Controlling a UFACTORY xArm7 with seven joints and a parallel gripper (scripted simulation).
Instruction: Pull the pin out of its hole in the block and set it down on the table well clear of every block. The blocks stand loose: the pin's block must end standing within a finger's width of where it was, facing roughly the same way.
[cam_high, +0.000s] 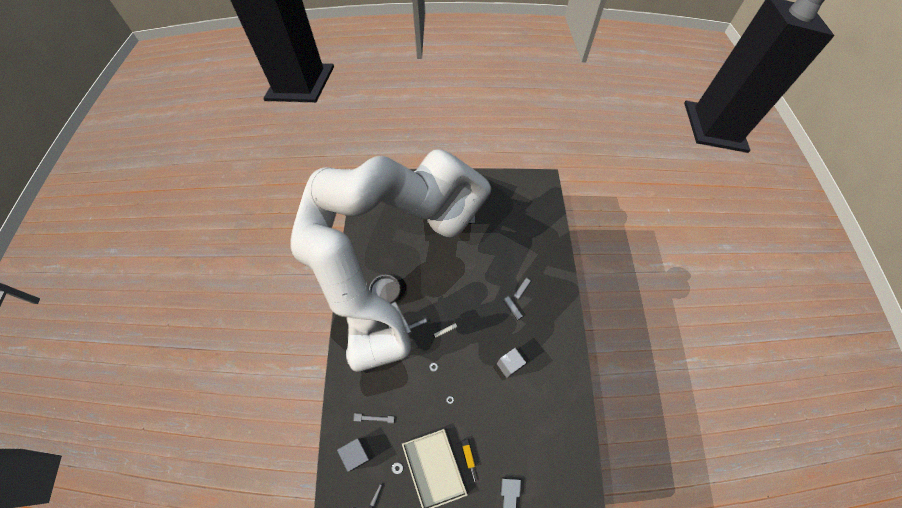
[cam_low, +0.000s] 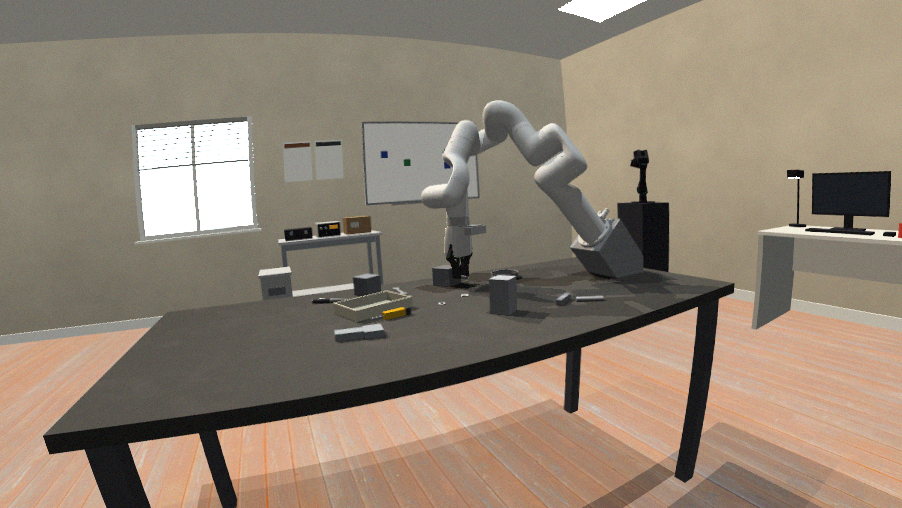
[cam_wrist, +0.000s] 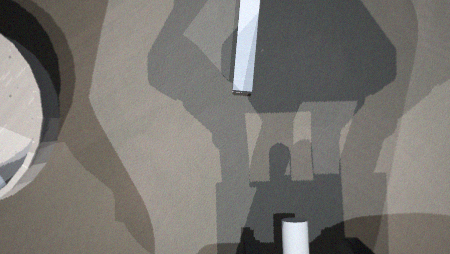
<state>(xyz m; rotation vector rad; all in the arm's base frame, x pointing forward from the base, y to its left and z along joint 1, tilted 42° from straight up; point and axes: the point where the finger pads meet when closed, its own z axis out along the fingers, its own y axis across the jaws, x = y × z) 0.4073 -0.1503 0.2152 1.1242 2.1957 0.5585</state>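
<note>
Right now the grey bar is 9 cm behind my hand, 8 cm to the left of it and 4 cm below it. Also, from my hand: round dish 18 cm behind, 5 cm to the right, 4 cm below; cream bar 8 cm behind, 16 cm to the left, 4 cm below; taller grey block 36 cm to the left, 1 cm above.
</note>
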